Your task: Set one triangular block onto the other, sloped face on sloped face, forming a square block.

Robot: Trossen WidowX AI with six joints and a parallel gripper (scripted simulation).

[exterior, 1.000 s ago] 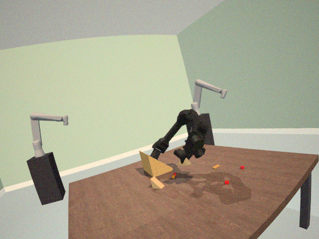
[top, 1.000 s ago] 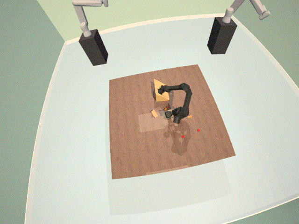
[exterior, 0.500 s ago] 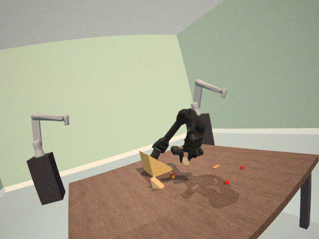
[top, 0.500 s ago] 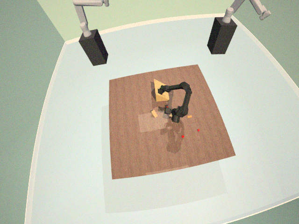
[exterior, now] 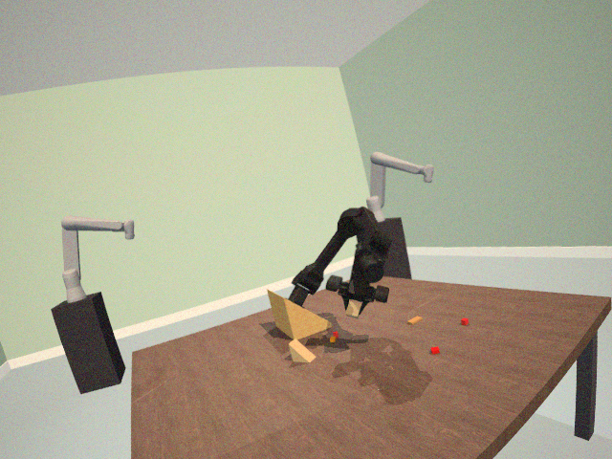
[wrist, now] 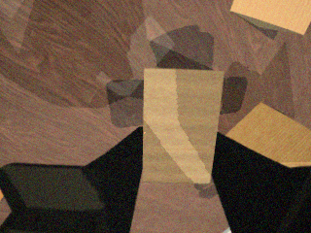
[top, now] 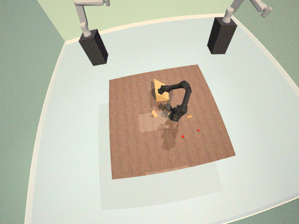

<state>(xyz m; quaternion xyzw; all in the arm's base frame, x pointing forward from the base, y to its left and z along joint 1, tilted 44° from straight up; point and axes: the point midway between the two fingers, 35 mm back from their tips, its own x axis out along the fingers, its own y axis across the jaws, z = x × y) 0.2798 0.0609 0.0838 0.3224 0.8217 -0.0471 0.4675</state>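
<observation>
The triangular block lies 1 cm above my gripper tip. Also, from my gripper tip: orange cube (10 cm below, 9 cm behind, 5 cm to the right).
</observation>
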